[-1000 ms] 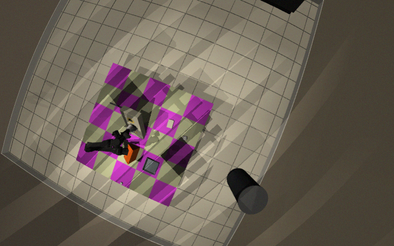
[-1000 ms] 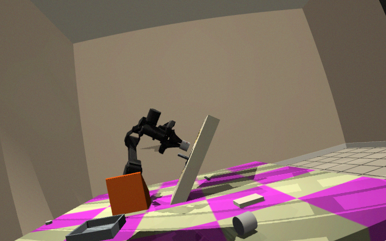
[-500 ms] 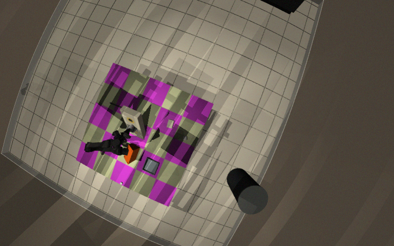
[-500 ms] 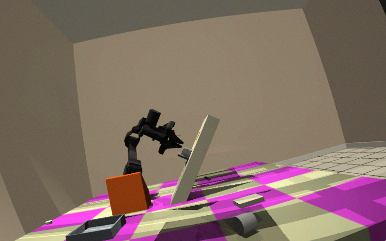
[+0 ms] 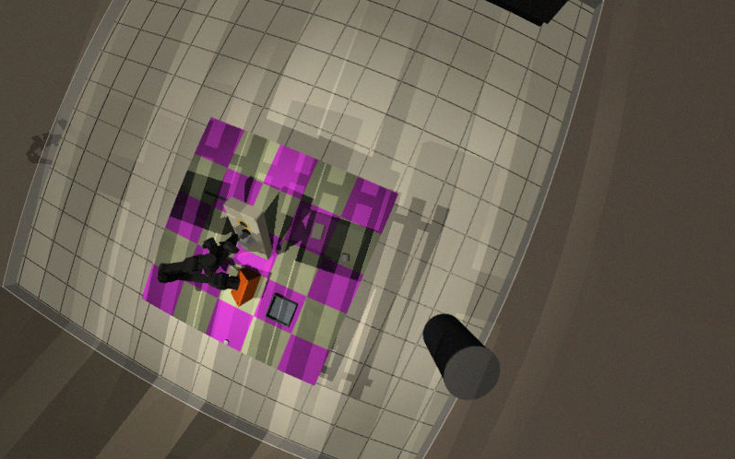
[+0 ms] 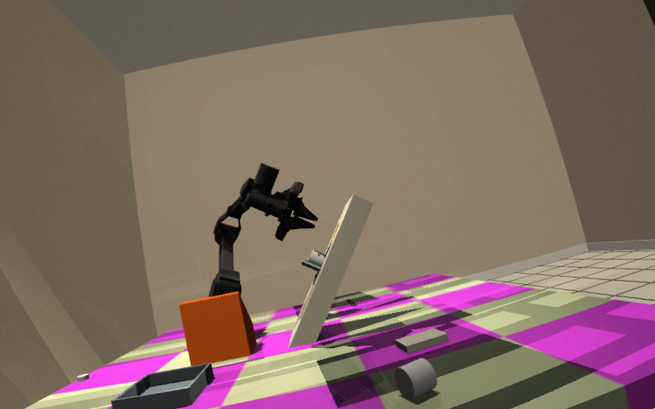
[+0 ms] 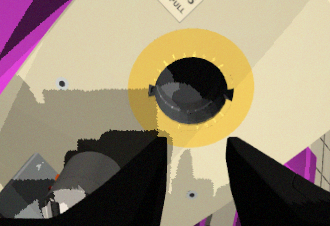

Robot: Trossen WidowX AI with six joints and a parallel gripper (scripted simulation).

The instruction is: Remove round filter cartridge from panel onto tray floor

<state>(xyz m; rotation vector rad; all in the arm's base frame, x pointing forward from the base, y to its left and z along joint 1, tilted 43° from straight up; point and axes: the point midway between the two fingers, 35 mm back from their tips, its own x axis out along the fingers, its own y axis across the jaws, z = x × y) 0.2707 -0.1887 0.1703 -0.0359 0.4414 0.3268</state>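
Now: gripper tip 20 mm past the round filter cartridge and 100 mm above it. Round my gripper tip: flat beige slab: 120 mm ahead, 310 mm to the right, 300 mm below; then grey tray: 400 mm behind, 250 mm to the right, 300 mm below.
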